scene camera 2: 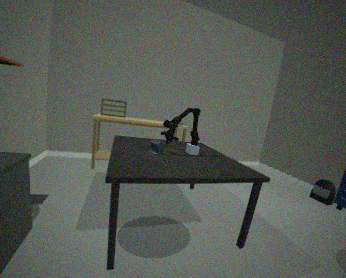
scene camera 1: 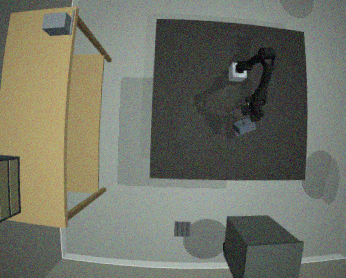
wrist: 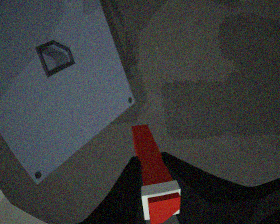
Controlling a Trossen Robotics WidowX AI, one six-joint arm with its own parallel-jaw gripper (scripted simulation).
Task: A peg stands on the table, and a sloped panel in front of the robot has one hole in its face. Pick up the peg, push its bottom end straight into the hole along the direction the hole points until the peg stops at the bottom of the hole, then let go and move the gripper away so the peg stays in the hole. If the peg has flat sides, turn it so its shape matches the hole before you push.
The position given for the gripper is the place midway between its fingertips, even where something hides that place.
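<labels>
A red peg is held by the gripper (wrist: 149, 161).
</labels>
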